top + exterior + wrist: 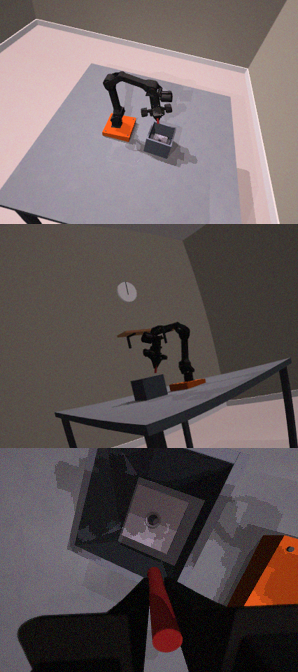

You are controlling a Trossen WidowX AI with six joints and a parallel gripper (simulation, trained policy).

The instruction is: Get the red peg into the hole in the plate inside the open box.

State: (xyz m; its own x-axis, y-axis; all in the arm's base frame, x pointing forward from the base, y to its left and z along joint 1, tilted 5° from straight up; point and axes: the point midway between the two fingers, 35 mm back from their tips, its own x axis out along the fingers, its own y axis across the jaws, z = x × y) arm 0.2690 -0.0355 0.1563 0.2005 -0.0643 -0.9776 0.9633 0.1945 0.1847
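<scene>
The plate is 14 cm below my gripper tip, 6 cm to the right of it and 4 cm ahead of it. From my gripper tip the other things lie so: red peg: 1 cm above.
</scene>
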